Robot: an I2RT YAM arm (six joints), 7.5 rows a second.
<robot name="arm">
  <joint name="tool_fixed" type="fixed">
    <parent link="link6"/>
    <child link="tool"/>
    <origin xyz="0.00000 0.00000 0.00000" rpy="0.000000 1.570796 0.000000"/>
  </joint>
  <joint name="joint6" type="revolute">
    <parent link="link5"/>
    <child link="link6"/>
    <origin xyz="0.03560 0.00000 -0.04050"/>
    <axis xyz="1 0 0"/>
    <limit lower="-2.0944" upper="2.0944"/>
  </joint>
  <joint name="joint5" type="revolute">
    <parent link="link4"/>
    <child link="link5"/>
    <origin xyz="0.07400 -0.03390 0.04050"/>
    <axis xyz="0 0 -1"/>
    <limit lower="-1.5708" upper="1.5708"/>
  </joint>
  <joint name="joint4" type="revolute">
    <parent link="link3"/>
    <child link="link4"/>
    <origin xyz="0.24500 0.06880 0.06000"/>
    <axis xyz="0 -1 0"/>
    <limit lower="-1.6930" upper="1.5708"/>
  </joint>
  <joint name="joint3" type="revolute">
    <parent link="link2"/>
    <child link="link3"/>
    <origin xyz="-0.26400 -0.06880 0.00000"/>
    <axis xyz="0 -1 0"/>
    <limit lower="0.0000" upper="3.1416"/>
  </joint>
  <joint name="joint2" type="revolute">
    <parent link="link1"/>
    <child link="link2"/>
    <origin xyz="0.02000 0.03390 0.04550"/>
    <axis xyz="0 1 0"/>
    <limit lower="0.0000" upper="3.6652"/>
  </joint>
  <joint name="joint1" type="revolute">
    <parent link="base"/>
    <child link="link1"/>
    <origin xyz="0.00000 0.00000 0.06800"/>
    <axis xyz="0 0 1"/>
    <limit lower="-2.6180" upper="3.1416"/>
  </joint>
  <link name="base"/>
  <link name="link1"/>
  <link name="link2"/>
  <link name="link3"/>
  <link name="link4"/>
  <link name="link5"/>
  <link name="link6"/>
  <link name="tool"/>
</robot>
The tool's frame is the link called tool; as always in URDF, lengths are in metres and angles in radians.
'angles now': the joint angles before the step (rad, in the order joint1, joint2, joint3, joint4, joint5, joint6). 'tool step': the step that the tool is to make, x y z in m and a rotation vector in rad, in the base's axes. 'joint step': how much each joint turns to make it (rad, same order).
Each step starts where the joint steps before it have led.
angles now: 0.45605, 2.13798, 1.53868, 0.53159, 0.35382, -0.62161
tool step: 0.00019, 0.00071, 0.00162, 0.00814, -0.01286, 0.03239
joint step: -0.00113, 0.00001, 0.00003, 0.01523, -0.03356, -0.00038
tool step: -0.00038, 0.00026, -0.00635, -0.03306, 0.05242, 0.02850
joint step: -0.00116, -0.00002, -0.00005, -0.05871, -0.02900, -0.00954
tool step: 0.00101, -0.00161, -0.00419, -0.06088, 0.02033, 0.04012
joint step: -0.00648, 0.00228, 0.00000, -0.02824, -0.04044, -0.05341
